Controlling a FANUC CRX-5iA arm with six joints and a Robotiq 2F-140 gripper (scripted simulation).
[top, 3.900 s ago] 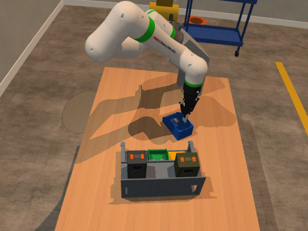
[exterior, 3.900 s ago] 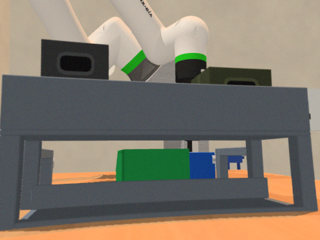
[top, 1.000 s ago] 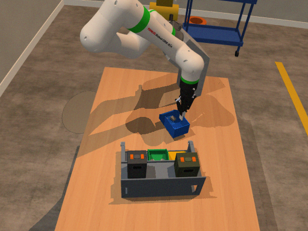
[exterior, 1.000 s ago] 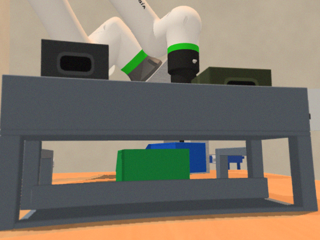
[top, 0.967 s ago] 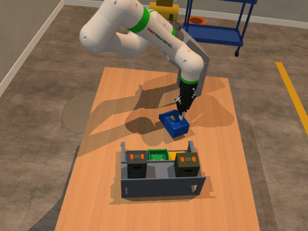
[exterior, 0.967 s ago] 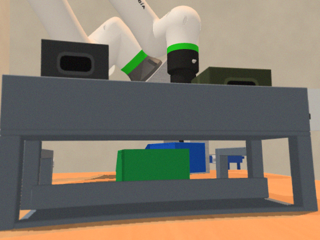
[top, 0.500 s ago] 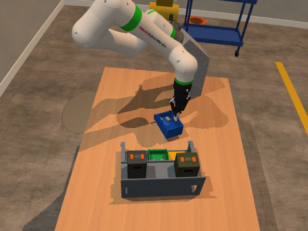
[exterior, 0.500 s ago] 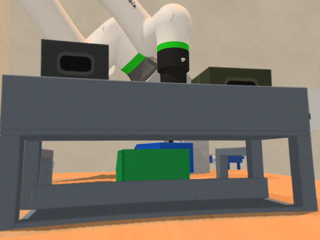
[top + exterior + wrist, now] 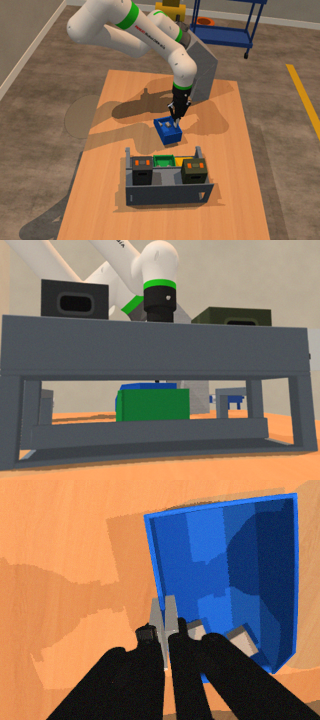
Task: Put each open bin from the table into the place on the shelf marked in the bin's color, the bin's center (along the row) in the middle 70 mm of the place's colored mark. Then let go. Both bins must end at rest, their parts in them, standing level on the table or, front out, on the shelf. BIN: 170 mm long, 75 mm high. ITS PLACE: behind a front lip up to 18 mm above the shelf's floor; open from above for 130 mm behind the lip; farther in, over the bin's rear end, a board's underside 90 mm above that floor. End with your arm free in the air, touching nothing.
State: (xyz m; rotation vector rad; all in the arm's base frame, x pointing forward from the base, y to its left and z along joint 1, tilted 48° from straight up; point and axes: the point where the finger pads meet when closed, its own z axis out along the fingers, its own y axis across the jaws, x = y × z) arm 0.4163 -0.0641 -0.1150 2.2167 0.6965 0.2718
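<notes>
My gripper is now 50 mm to the left of the blue bin, 40 mm above it and 20 mm short of it. Also, from my hand: black box 390 mm ahead, 140 mm to the right, 60 mm above; then olive box 350 mm ahead, 90 mm to the left, 50 mm above; then green bin 270 mm ahead, 60 mm below, 40 mm to the right.
</notes>
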